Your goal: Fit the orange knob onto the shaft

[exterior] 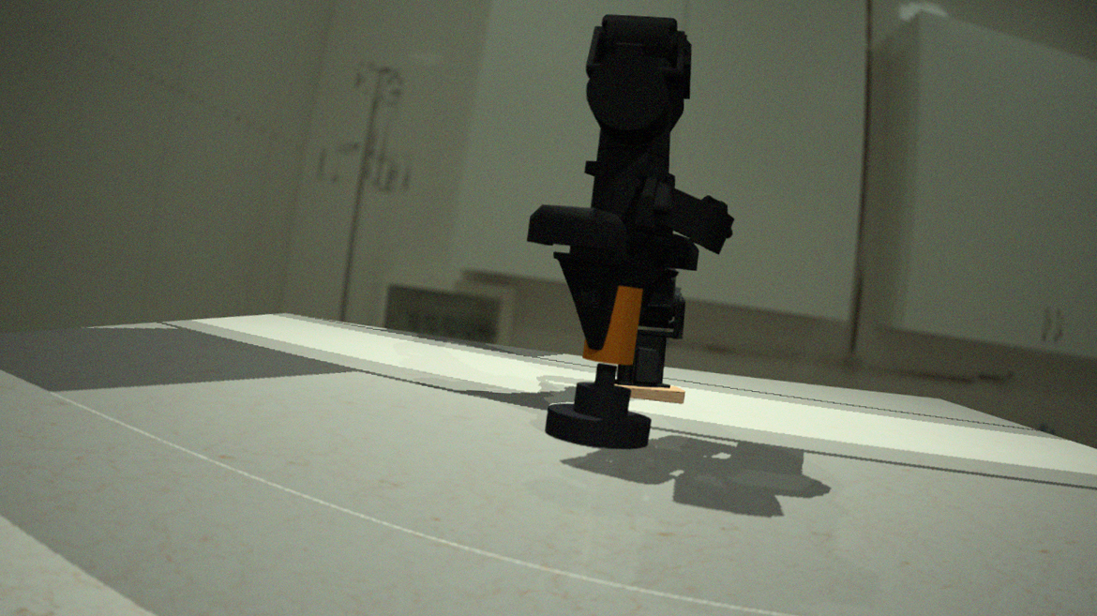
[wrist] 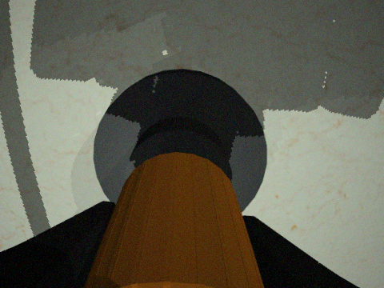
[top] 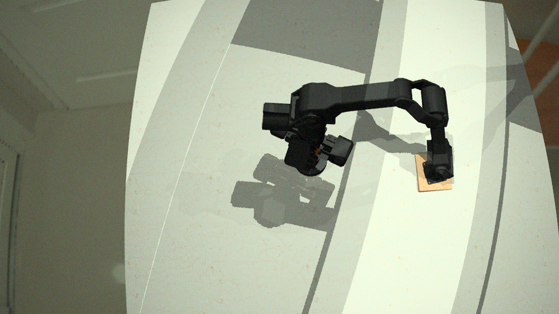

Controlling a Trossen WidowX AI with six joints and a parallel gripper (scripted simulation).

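The orange knob is 2 cm above my gripper tip. Round my gripper tip: pedestal 4 cm below.
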